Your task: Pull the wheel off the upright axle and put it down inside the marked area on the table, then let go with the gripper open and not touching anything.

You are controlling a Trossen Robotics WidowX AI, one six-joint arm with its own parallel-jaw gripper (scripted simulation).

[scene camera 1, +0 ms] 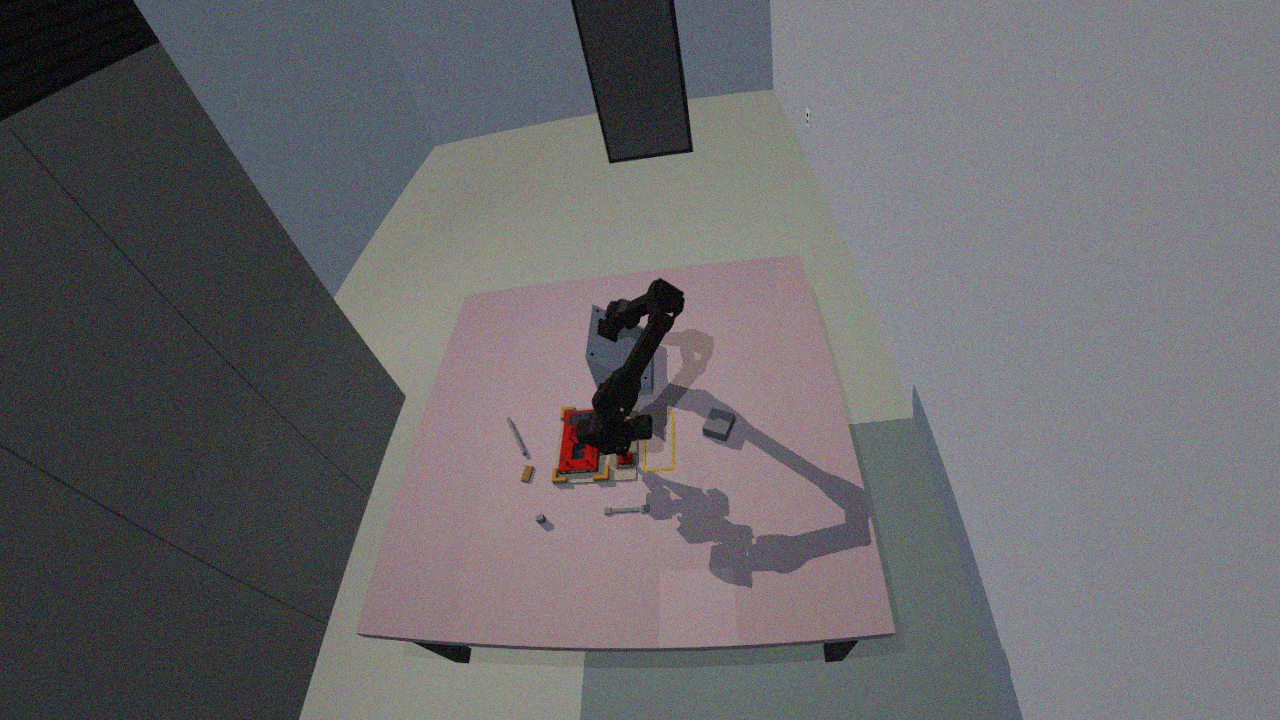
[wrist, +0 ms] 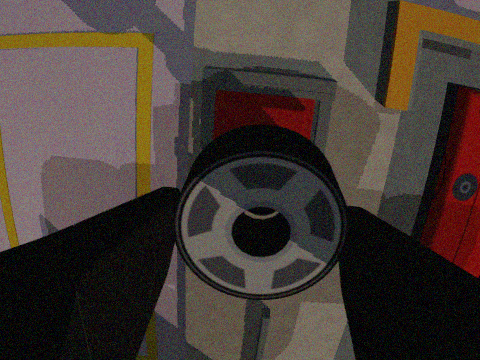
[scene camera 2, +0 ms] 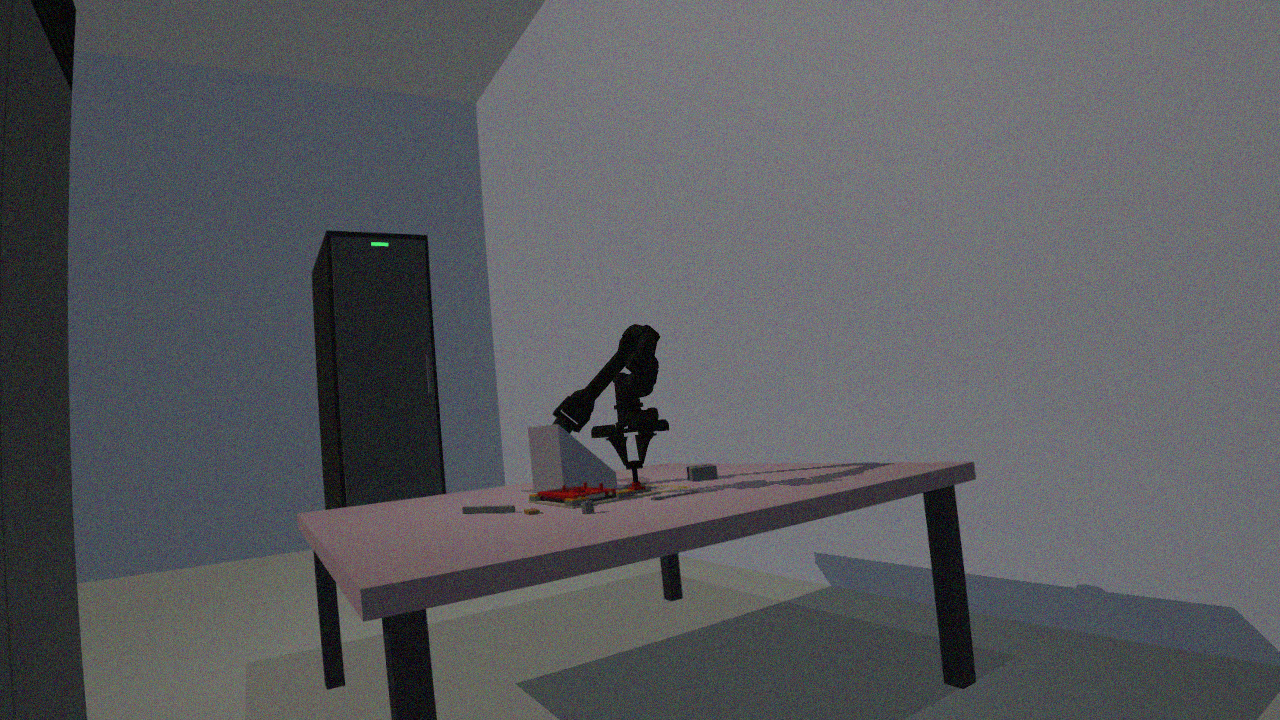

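Note:
My gripper: holds a wheel. My gripper shows in scene camera 1 and in the wrist view. Red plate, seen too.

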